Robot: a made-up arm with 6 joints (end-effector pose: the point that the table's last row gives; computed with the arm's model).
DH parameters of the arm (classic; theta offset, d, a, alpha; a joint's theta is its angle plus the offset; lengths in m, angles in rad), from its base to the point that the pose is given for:
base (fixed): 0 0 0 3.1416
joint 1: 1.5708 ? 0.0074 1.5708
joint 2: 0 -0.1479 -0.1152 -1.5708
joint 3: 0 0.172 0.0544 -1.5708
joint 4: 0 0.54 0.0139 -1.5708
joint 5: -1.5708 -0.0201 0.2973 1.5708
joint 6: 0 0.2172 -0.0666 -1.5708
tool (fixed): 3.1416 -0.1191 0 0
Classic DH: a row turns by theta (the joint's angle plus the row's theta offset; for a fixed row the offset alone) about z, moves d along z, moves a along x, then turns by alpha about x.
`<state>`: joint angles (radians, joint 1 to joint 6).
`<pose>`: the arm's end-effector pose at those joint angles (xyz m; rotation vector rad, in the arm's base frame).
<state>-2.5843 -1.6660 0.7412 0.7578 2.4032 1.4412</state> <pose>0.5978 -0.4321 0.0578 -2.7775 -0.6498 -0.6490</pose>
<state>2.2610 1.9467 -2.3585 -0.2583 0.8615 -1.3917</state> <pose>-0.0818 -0.5447 -0.2256 -0.8403 -1.7059 2.0214</pose>
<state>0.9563 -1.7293 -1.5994 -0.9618 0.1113 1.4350</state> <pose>-0.1158 0.2112 0.9682 0.5521 3.0711 -0.0107</pose>
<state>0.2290 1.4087 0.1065 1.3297 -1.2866 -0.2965</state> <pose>-0.4338 0.5375 0.0852 -0.2096 -0.0923 -1.5193</pose>
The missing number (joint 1, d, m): -0.1071
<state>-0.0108 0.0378 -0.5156 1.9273 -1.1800 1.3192</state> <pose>-0.4156 -0.3902 -0.4474 -0.6393 -0.3175 -1.0219</pose>
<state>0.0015 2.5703 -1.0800 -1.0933 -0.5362 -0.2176</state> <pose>-0.5938 0.2642 -0.0896 -2.7156 0.2974 -0.9506</pose>
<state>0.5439 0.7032 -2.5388 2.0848 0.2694 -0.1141</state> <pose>0.5709 -0.3142 -0.1623 -1.4975 -2.2354 0.4628</pose>
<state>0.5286 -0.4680 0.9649 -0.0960 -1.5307 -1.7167</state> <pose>-0.0223 0.4286 -0.1806 2.3382 0.5191 1.7010</pose>
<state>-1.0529 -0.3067 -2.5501 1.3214 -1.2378 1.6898</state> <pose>0.4121 0.0543 -0.4543 -0.9450 -0.1193 1.9386</pose>
